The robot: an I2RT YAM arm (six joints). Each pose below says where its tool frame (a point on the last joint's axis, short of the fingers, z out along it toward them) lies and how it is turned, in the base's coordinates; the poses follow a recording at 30 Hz.
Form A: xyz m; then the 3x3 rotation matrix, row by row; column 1 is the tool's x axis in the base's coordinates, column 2 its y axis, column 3 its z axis. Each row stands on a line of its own.
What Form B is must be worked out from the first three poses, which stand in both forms.
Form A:
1:
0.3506 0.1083 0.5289
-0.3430 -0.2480 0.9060
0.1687 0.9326 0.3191
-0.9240 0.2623 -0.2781
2:
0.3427 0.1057 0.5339
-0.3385 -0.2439 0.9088
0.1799 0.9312 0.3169
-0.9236 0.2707 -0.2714
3:
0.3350 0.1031 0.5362
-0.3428 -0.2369 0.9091
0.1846 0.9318 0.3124
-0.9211 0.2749 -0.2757
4:
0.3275 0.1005 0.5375
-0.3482 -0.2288 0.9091
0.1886 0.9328 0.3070
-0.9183 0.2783 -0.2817
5:
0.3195 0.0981 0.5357
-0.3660 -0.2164 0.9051
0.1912 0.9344 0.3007
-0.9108 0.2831 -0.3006
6:
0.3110 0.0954 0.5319
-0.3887 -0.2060 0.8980
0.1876 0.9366 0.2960
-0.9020 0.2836 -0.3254
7:
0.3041 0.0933 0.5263
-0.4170 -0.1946 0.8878
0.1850 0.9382 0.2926
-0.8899 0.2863 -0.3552
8:
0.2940 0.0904 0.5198
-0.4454 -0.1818 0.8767
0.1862 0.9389 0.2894
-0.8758 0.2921 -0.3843
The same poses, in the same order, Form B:
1:
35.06 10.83 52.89
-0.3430 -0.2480 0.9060
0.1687 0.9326 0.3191
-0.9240 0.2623 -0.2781

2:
34.27 10.57 53.39
-0.3385 -0.2439 0.9088
0.1799 0.9312 0.3169
-0.9236 0.2707 -0.2714

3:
33.50 10.31 53.62
-0.3428 -0.2369 0.9091
0.1846 0.9318 0.3124
-0.9211 0.2749 -0.2757

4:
32.75 10.05 53.75
-0.3482 -0.2288 0.9091
0.1886 0.9328 0.3070
-0.9183 0.2783 -0.2817

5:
31.95 9.81 53.57
-0.3660 -0.2164 0.9051
0.1912 0.9344 0.3007
-0.9108 0.2831 -0.3006

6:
31.10 9.54 53.19
-0.3887 -0.2060 0.8980
0.1876 0.9366 0.2960
-0.9020 0.2836 -0.3254

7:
30.41 9.33 52.63
-0.4170 -0.1946 0.8878
0.1850 0.9382 0.2926
-0.8899 0.2863 -0.3552

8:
29.40 9.04 51.98
-0.4454 -0.1818 0.8767
0.1862 0.9389 0.2894
-0.8758 0.2921 -0.3843

